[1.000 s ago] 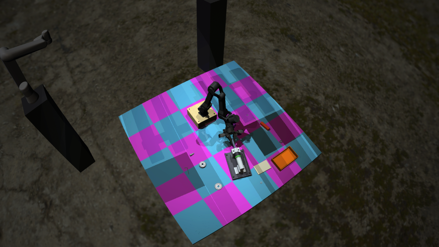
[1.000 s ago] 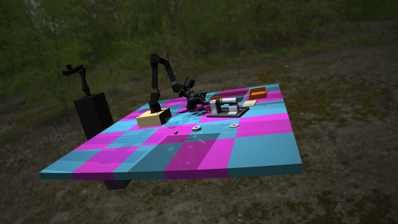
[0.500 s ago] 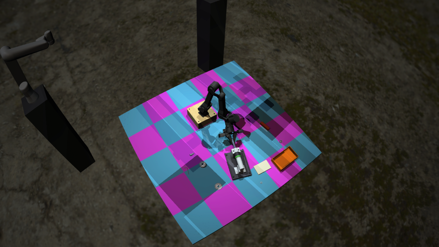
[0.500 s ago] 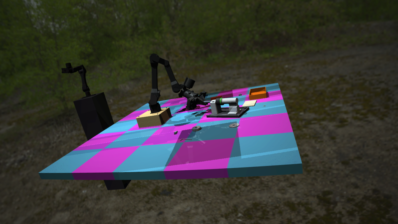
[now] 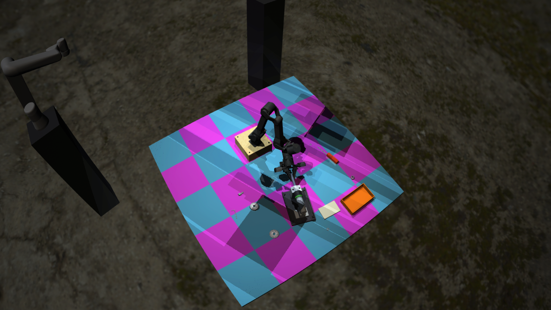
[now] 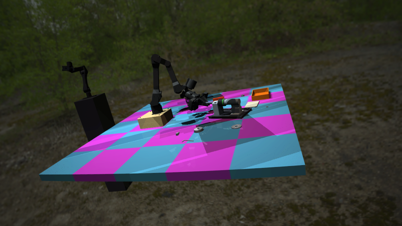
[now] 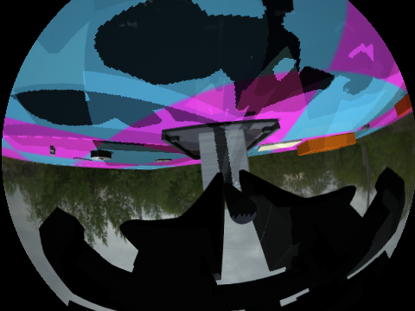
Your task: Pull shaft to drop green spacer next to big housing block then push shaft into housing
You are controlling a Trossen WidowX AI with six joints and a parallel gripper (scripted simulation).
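The thin shaft is 50 mm ahead of my gripper tip, 30 mm to the right of it and 20 mm above it. From my gripper tip the other things lie so: small bolt (280 mm to the right, 160 mm behind, 60 mm below); then card (280 mm ahead, 60 mm to the left, 60 mm below); then green spacer (110 mm ahead, 60 mm to the right, 20 mm above).
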